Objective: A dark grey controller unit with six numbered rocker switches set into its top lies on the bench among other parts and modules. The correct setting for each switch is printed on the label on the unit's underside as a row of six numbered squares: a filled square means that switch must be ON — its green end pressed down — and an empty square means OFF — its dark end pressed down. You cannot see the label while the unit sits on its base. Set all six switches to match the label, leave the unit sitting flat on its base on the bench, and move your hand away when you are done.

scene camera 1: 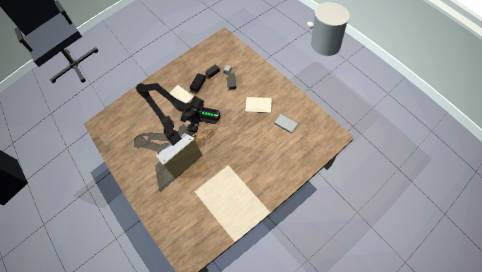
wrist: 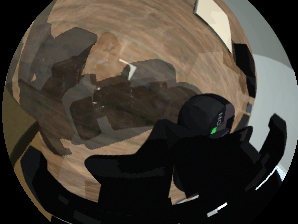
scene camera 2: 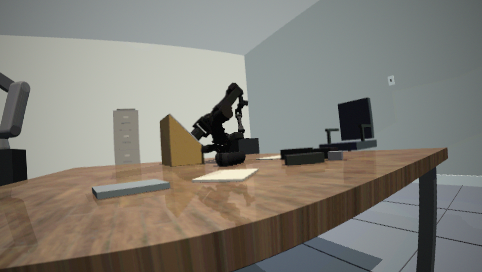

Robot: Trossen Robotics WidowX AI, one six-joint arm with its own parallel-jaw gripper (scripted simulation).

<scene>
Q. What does my gripper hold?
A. Nothing.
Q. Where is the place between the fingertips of my gripper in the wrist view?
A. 161, 123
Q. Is my gripper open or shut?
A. Shut.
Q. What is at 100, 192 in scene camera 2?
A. A grey plate.
</scene>
